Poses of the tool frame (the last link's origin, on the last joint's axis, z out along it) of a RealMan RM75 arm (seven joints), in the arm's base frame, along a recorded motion.
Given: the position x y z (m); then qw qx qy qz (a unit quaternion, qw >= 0).
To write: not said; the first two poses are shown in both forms.
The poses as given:
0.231 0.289 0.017 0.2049 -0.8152 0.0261 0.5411
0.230 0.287 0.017 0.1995 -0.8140 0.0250 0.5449
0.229 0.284 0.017 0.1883 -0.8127 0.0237 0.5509
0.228 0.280 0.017 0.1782 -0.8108 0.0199 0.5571
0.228 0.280 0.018 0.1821 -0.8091 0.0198 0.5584
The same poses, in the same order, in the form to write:
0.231 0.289 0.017 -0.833 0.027 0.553 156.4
0.230 0.287 0.017 -0.831 0.026 0.556 157.0
0.229 0.284 0.017 -0.828 0.024 0.561 158.3
0.228 0.280 0.017 -0.824 0.020 0.566 159.5
0.228 0.280 0.018 -0.823 0.020 0.568 159.0

